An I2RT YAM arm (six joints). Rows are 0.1 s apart.
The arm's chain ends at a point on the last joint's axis. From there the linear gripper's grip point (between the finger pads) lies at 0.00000 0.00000 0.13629 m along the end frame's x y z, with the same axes.
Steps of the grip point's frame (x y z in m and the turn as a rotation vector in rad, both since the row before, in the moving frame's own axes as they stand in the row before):
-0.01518 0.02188 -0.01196 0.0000 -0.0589 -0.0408
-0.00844 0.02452 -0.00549 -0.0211 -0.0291 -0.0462
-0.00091 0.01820 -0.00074 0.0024 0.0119 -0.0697
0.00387 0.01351 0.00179 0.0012 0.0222 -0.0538
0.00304 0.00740 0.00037 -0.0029 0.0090 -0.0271
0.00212 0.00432 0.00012 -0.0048 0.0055 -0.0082
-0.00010 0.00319 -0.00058 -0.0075 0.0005 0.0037
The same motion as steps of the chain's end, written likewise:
-0.00716 0.02172 -0.01172 0.0000 -0.0589 -0.0408
-0.00454 0.02155 -0.00540 -0.0211 -0.0291 -0.0462
-0.00252 0.01858 -0.00073 0.0024 0.0119 -0.0697
0.00085 0.01375 0.00182 0.0012 0.0222 -0.0538
0.00181 0.00702 0.00038 -0.0029 0.0090 -0.0271
0.00137 0.00367 0.00012 -0.0048 0.0055 -0.0082
-0.00017 0.00217 -0.00058 -0.0075 0.0005 0.0037

